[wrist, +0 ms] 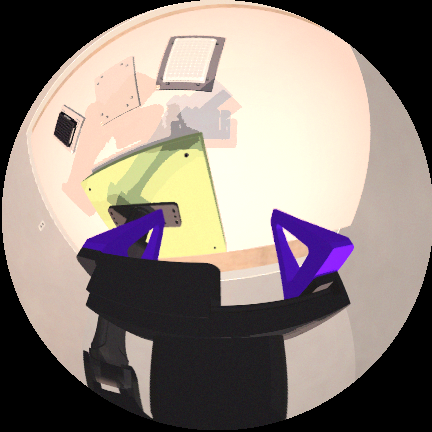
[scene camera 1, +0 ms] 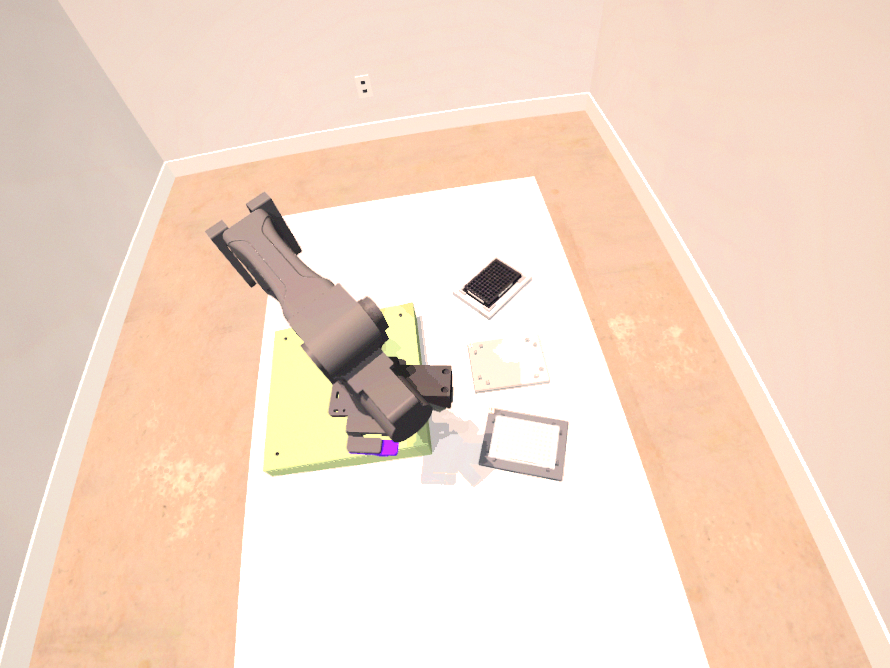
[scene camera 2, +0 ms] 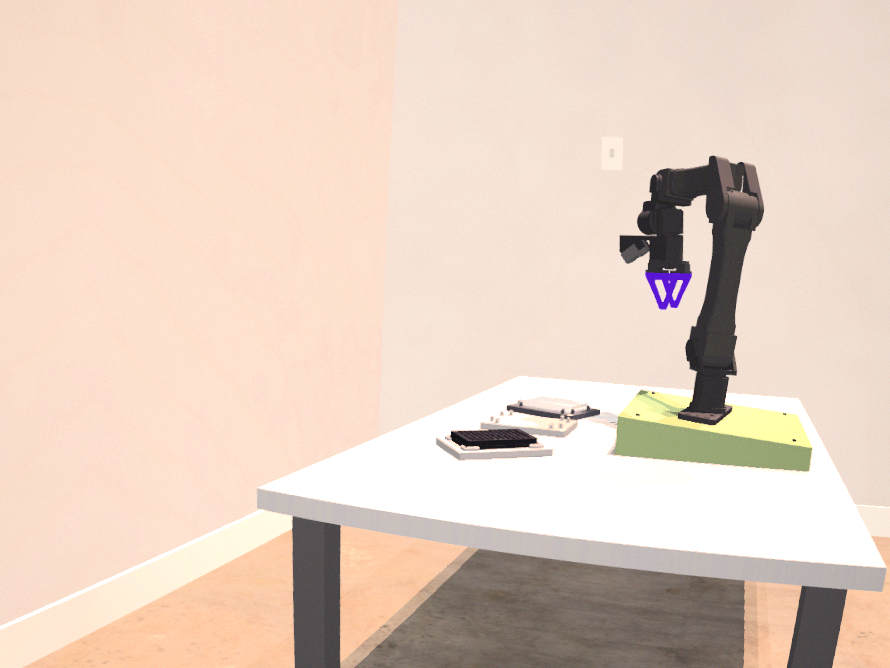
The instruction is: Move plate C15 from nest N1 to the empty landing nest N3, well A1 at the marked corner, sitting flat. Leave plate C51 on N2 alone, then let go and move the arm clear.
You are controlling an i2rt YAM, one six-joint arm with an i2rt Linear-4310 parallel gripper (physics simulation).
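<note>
A black plate (scene camera 1: pixel 492 281) (scene camera 2: pixel 493 437) (wrist: pixel 65 128) sits in a pale nest (scene camera 1: pixel 507 296) (scene camera 2: pixel 503 453). A white plate (scene camera 1: pixel 524 442) (scene camera 2: pixel 553 404) (wrist: pixel 190 60) sits in a dark grey nest (scene camera 1: pixel 561 451) (scene camera 2: pixel 582 413) (wrist: pixel 214 65). Between them is an empty pale nest (scene camera 1: pixel 503 366) (scene camera 2: pixel 528 424) (wrist: pixel 117 90) with small pegs. No labels are readable, so I cannot tell which plate is C15. My gripper (scene camera 2: pixel 668 307) (wrist: pixel 217 214) is open and empty, pointing down high above the table, away from both plates. In scene camera 1 the arm partly hides its purple fingers.
The arm stands on a yellow-green base block (scene camera 1: pixel 298 402) (scene camera 2: pixel 711 449) (wrist: pixel 200 200) beside the nests. It casts shadows on the white table (scene camera 1: pixel 431 575) (scene camera 2: pixel 575 503) (wrist: pixel 300 125) near the dark nest. Walls surround the table beyond the floor.
</note>
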